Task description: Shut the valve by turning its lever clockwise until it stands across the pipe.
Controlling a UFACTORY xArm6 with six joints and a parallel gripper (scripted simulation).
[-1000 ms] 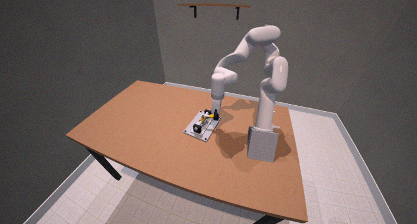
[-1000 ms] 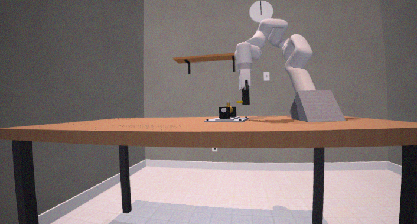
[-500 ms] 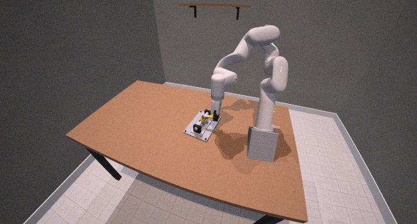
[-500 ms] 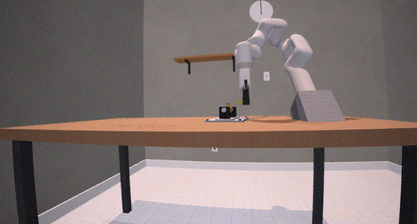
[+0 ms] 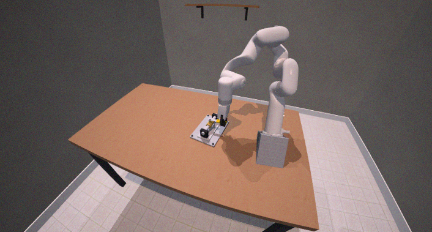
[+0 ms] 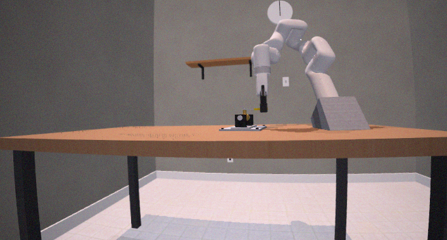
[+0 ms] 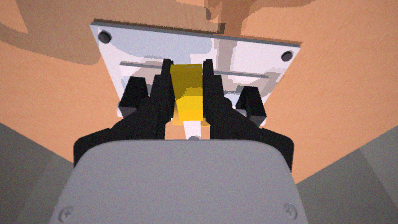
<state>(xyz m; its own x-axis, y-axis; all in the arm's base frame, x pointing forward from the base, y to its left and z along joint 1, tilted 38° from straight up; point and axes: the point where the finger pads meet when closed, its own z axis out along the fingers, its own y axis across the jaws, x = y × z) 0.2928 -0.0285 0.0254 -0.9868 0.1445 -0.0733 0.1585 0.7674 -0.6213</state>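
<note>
My hand is 50 mm short of the yellow lever and 10 mm to the left of it. Round my hand: baseplate: 90 mm ahead, 10 mm to the right, 90 mm below.
</note>
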